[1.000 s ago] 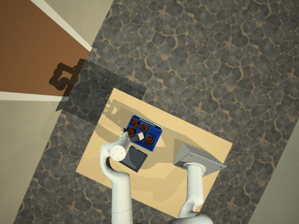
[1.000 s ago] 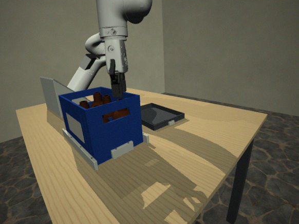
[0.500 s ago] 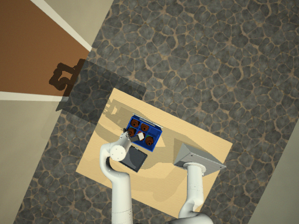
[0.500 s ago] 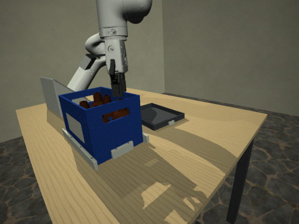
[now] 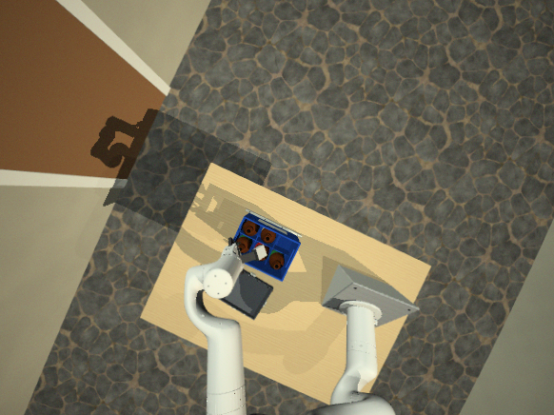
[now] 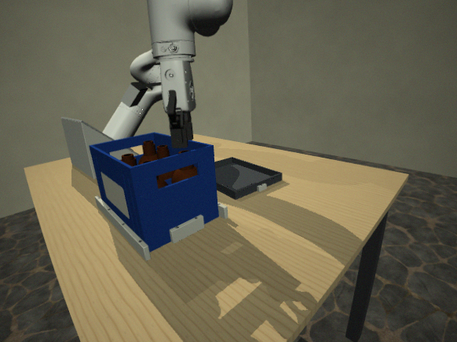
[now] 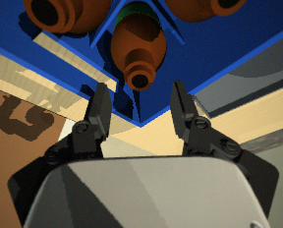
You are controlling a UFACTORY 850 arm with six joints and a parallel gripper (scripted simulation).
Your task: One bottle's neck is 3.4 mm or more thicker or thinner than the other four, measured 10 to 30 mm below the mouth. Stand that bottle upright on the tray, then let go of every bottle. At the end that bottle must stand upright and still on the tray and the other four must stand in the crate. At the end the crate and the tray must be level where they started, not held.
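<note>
Now: hand 100 mm past the blue crate, 30 mm to the left of it and 110 mm above it. Round my hand: brown bottle 170 mm behind, 30 mm to the left, 110 mm below; dark tray 60 mm behind, 250 mm to the left, 190 mm below.
</note>
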